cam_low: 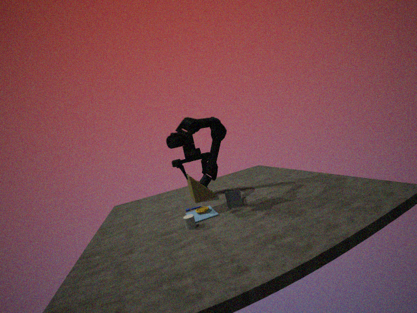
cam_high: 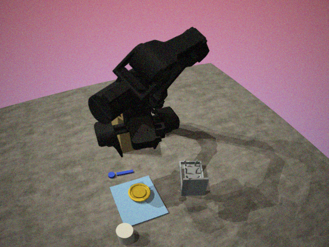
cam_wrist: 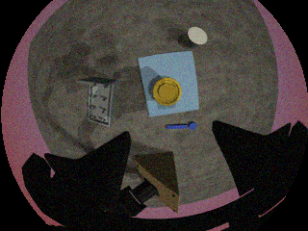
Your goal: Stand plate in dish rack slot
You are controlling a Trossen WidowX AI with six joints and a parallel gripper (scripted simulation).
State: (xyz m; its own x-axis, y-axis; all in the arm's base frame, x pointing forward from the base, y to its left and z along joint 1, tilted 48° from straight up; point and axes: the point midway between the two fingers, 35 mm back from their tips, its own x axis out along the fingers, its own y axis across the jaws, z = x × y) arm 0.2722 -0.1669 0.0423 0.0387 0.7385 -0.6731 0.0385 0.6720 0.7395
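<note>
Now: gripper tip 10 mm short of the yellow plate, 10 mm to the left of it and 160 mm above it. From my gripper tip the other things lie so: cream cup (130 mm ahead, 90 mm to the right, 150 mm below); then blue spoon (100 mm behind, 40 mm to the right, 180 mm below); then light blue mat (20 mm ahead, 20 mm to the right, 180 mm below).
</note>
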